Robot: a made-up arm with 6 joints.
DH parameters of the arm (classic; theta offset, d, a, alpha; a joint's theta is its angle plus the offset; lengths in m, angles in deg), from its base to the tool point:
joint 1: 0 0.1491 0 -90
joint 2: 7.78 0 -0.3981 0
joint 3: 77.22 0 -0.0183 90
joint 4: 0 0.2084 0 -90
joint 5: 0 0 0.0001 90
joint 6: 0 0.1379 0 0
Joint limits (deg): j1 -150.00..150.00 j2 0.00..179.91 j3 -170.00..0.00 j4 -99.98..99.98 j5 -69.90..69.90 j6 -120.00..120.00
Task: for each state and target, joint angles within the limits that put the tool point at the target. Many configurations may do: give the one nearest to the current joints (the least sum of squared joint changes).
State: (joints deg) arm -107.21 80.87 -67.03 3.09 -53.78 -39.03
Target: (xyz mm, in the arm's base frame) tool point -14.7 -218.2 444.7
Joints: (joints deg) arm -94.96 68.03 -27.10 -2.58 -43.12 -39.03
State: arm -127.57 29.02 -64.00 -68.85 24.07 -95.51
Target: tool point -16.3 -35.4 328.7
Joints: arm -117.79 33.91 -11.54 -69.36 -0.97 -95.51
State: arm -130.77 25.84 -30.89 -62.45 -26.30 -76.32
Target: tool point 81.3 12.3 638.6
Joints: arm -130.21 32.61 -62.09 -56.45 -28.15 -76.32
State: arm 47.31 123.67 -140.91 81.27 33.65 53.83
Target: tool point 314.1 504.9 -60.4
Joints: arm 50.21 166.23 -109.96 73.13 38.25 53.83
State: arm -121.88 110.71 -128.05 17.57 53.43 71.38
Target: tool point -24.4 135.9 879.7
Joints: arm -78.49 70.05 -163.15 14.05 5.46 71.38
